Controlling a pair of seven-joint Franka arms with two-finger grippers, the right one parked.
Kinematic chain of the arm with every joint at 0, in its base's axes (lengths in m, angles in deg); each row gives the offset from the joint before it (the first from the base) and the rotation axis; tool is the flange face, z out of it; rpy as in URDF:
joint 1: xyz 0 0 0.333 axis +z
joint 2: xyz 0 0 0 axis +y
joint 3: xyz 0 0 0.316 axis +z
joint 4: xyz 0.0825 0 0 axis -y
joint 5: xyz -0.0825 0 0.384 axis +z
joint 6: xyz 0 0 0 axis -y
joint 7: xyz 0.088 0 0 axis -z
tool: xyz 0 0 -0.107 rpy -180 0 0
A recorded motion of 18 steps. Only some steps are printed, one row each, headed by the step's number.
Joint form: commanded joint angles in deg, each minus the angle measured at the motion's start. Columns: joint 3, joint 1, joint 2, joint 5, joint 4, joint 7, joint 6.
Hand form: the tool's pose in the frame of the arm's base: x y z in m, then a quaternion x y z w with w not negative. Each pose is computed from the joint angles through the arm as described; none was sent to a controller.
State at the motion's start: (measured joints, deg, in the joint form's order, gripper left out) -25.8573 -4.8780 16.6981 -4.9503 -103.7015 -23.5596 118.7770
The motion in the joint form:
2: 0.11 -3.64 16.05 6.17 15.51 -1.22 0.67
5: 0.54 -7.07 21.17 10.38 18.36 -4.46 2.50
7: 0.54 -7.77 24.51 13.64 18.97 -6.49 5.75
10: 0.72 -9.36 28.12 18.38 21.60 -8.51 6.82
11: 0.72 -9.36 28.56 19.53 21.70 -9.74 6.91
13: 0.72 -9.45 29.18 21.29 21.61 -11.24 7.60
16: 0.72 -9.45 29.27 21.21 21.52 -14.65 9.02
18: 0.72 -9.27 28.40 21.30 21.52 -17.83 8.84
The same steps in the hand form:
2: 0.6028 -0.3504 0.3499 0.99249 -0.05433 -0.04115 0.10157
5: 0.6005 -0.3821 0.3146 0.99381 -0.06138 -0.03730 0.08470
7: 0.6034 -0.3901 0.2849 0.99491 -0.05897 -0.02548 0.07759
10: 0.6061 -0.4041 0.2629 0.99580 -0.06905 -0.01016 0.05931
11: 0.6066 -0.4036 0.2585 0.99655 -0.06352 -0.00799 0.05289
13: 0.6064 -0.4042 0.2514 0.99719 -0.05965 -0.00187 0.04533
16: 0.6078 -0.4057 0.2519 0.99815 -0.02925 0.00448 0.05307
18: 0.6100 -0.4039 0.2621 0.99852 -0.00087 0.00970 0.05351

